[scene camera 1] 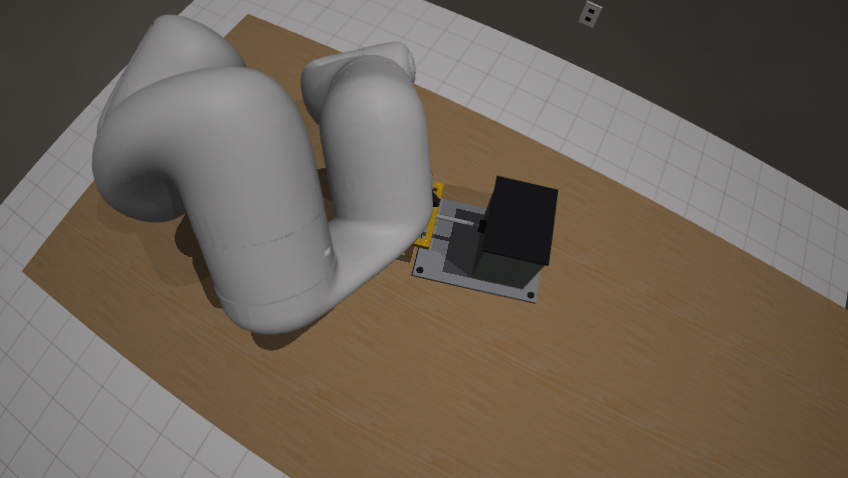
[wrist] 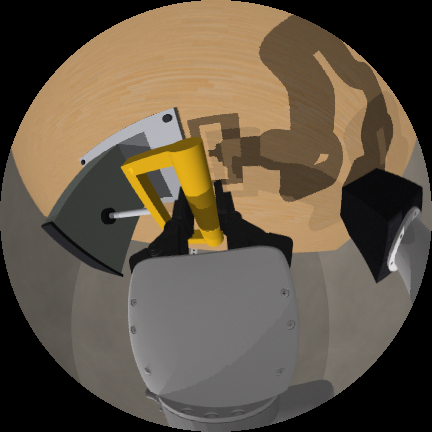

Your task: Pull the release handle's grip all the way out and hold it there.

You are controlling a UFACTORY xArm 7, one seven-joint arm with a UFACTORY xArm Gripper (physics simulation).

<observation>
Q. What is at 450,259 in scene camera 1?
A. A grey base plate.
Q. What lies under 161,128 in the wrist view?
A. A grey base plate.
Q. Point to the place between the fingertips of my gripper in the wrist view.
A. At 202,193
</observation>
